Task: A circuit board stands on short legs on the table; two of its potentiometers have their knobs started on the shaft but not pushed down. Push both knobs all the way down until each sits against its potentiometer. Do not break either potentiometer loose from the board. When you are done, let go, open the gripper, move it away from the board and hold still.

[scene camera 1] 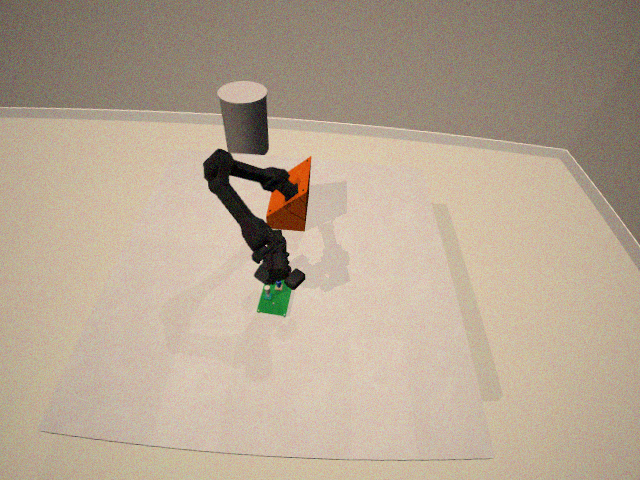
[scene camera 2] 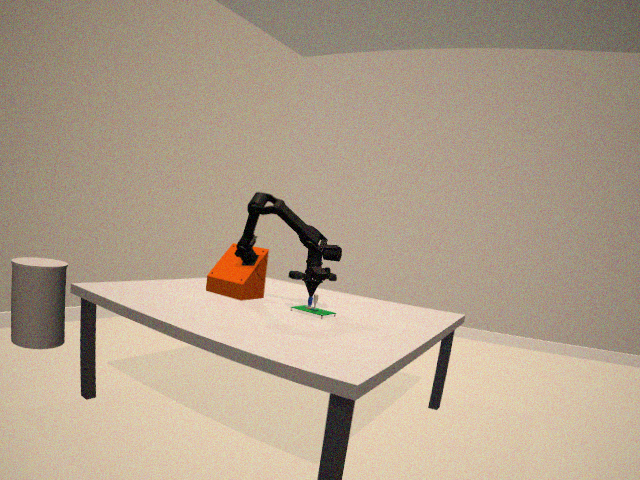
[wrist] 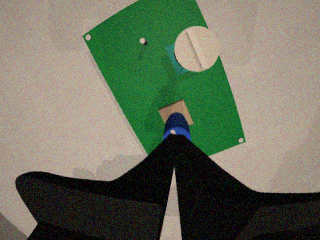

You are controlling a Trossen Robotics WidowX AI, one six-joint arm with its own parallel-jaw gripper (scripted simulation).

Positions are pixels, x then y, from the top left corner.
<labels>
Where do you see a white round knob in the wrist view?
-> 196,48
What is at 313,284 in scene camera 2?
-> The gripper.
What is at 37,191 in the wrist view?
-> The gripper.
</labels>
